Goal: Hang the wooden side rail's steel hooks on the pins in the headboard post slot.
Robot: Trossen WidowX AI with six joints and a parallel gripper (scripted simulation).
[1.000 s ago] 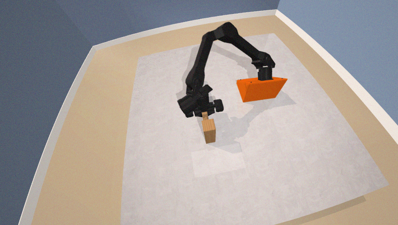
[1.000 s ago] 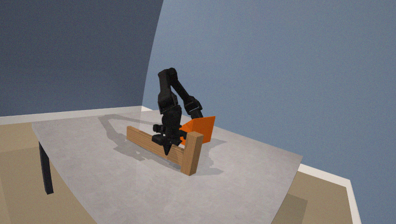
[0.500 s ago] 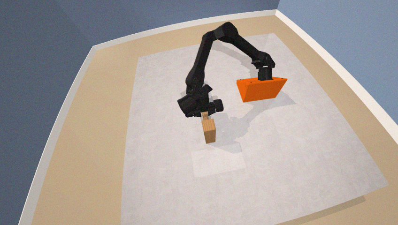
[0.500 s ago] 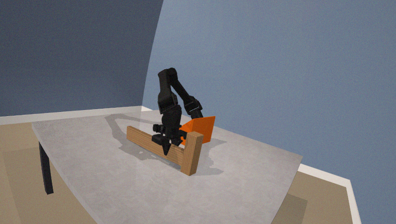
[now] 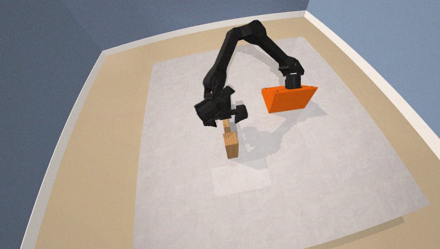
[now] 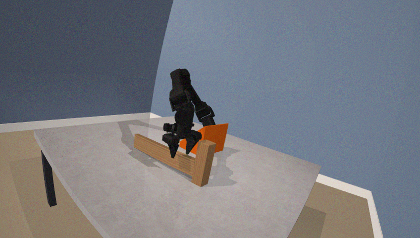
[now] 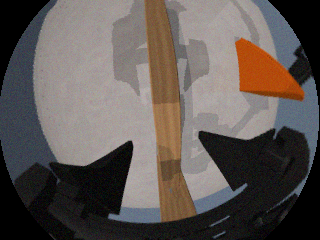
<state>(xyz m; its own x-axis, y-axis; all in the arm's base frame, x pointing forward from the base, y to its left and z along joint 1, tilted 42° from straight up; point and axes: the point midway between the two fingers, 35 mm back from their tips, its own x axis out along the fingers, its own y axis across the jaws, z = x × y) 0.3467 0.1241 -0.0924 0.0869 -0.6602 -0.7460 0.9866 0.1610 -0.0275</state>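
The headboard post is 110 mm to the left of my gripper tip, 20 mm behind it and 10 mm above it.
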